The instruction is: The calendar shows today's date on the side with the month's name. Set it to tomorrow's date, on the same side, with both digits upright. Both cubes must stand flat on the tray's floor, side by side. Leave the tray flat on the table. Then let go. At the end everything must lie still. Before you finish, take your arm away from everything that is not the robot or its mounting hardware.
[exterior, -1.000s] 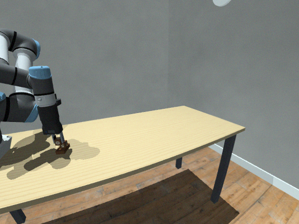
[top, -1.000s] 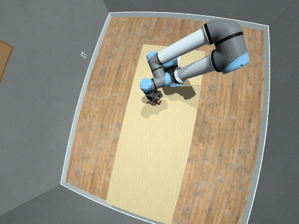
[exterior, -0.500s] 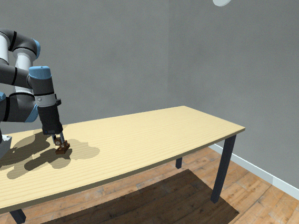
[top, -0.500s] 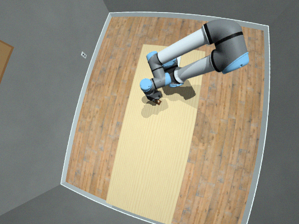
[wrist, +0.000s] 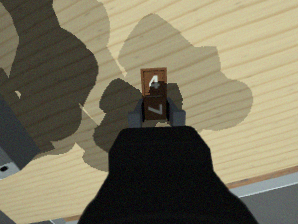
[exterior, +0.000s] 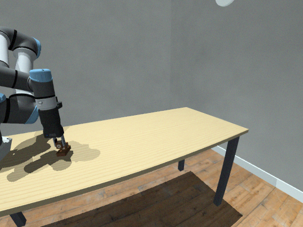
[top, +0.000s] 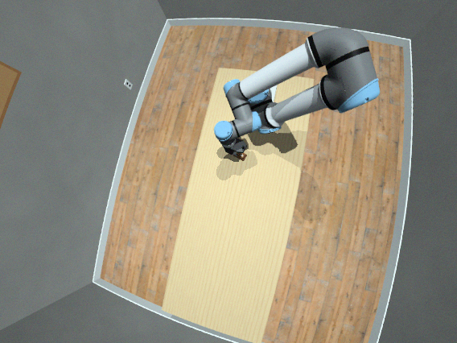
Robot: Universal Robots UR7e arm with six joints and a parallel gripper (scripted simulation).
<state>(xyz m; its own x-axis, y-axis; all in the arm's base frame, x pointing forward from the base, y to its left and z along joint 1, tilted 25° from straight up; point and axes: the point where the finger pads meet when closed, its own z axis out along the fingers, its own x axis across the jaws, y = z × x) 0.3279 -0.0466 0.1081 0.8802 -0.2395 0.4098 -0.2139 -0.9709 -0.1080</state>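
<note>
Right now the dark brown calendar tray is 60 mm below my hand and 20 mm to the left of it.
</note>
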